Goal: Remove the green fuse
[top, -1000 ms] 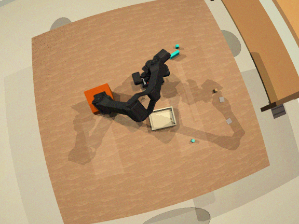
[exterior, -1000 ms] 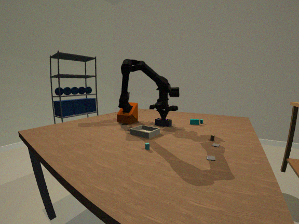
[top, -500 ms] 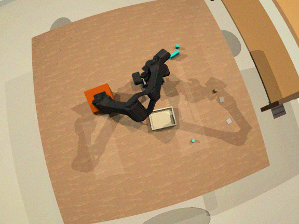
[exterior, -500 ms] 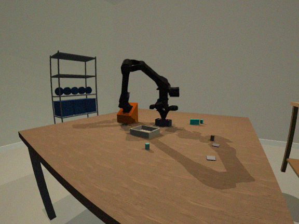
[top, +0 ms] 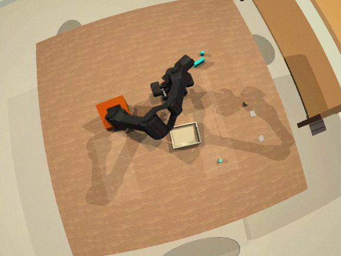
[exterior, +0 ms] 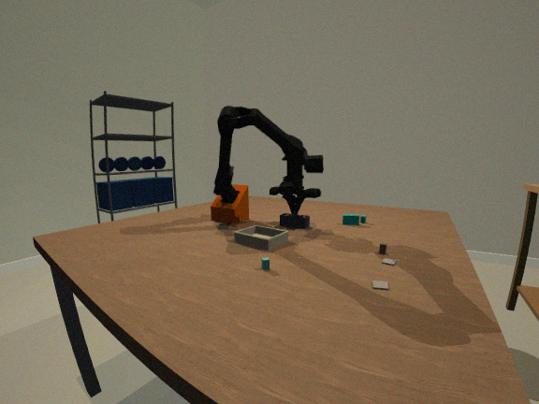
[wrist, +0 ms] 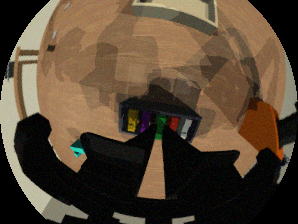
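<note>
My gripper tip is now 2 cm past the red fuse and 2 cm above it. From my gripper tip the other things lie so: purple fuse 2 cm ahead, 2 cm below; green fuse 1 cm below; yellow fuse 4 cm ahead, 2 cm below.
</note>
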